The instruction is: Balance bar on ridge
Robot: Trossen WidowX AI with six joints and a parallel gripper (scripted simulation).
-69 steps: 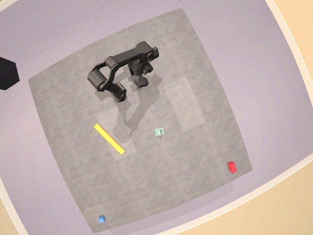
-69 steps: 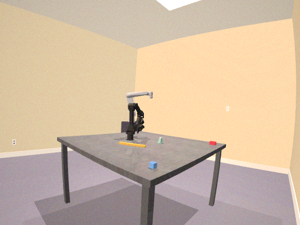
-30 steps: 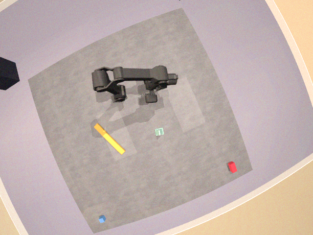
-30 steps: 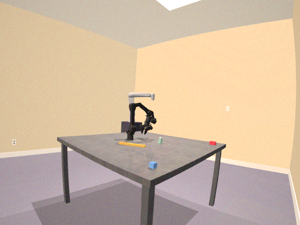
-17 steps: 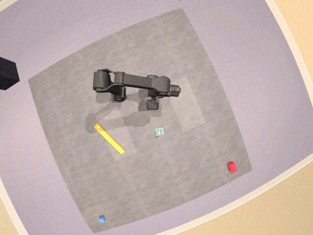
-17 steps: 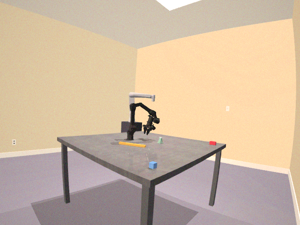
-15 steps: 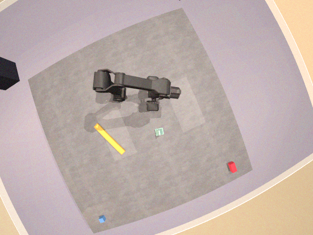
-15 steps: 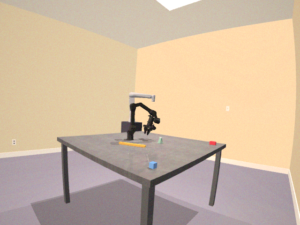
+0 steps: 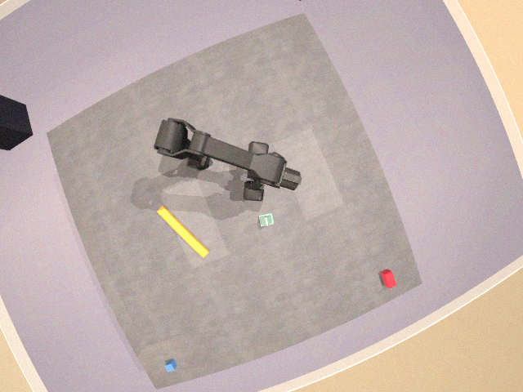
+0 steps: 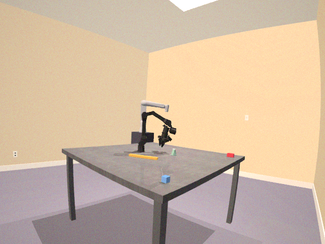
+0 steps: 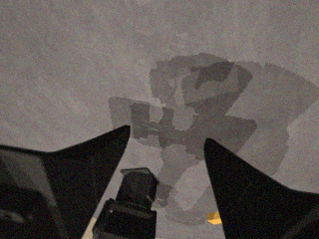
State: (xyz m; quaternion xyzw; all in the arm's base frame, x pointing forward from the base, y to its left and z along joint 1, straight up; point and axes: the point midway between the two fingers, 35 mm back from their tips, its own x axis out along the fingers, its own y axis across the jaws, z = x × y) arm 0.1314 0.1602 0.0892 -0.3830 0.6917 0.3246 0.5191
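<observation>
Now: gripper tip 10 cm short of the orange bar, 33 cm to the left of it and 5 cm above it. The rest, counted from my gripper tip: small blue cube (61 cm ahead, 65 cm to the right, 4 cm below); red block (61 cm ahead, 35 cm to the left, 4 cm below).
</observation>
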